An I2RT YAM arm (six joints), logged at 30 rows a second.
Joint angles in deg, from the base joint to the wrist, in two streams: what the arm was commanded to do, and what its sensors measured. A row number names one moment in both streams.
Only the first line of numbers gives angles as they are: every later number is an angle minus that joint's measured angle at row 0.
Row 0, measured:
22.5 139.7 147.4 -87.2 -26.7 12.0
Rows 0 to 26, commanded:
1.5 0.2 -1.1 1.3 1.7 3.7
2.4 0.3 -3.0 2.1 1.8 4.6
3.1 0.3 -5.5 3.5 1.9 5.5
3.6 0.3 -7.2 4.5 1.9 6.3
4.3 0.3 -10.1 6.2 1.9 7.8
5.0 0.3 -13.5 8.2 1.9 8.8
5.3 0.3 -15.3 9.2 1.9 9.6
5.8 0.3 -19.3 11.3 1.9 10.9
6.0 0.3 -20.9 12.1 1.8 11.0
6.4 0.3 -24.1 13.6 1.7 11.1
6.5 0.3 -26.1 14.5 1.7 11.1
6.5 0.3 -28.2 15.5 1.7 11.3
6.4 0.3 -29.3 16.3 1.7 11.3
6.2 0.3 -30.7 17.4 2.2 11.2
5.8 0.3 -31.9 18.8 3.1 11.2
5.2 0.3 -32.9 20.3 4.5 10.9
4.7 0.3 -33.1 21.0 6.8 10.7
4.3 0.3 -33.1 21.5 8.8 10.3
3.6 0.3 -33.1 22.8 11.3 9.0
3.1 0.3 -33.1 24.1 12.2 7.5
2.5 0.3 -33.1 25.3 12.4 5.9
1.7 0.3 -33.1 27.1 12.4 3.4
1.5 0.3 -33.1 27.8 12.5 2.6
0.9 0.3 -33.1 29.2 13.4 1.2
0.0 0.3 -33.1 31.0 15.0 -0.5
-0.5 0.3 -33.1 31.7 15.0 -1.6
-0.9 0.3 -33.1 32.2 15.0 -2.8
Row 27, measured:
1.5 -0.6 -31.7 31.0 6.1 2.4
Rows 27 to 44, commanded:
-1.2 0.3 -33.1 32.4 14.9 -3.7
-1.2 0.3 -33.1 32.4 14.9 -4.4
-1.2 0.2 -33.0 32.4 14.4 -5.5
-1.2 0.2 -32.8 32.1 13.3 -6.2
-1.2 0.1 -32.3 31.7 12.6 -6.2
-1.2 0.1 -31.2 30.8 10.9 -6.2
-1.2 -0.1 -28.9 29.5 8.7 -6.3
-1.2 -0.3 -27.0 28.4 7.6 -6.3
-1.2 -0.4 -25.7 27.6 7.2 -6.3
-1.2 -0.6 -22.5 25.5 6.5 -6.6
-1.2 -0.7 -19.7 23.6 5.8 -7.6
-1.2 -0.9 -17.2 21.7 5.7 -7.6
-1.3 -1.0 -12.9 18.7 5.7 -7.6
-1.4 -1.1 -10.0 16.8 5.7 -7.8
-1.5 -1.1 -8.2 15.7 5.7 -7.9
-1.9 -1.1 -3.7 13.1 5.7 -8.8
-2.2 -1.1 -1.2 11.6 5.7 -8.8
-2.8 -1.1 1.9 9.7 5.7 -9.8
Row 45, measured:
-1.2 -0.5 -5.1 12.5 6.2 -7.6
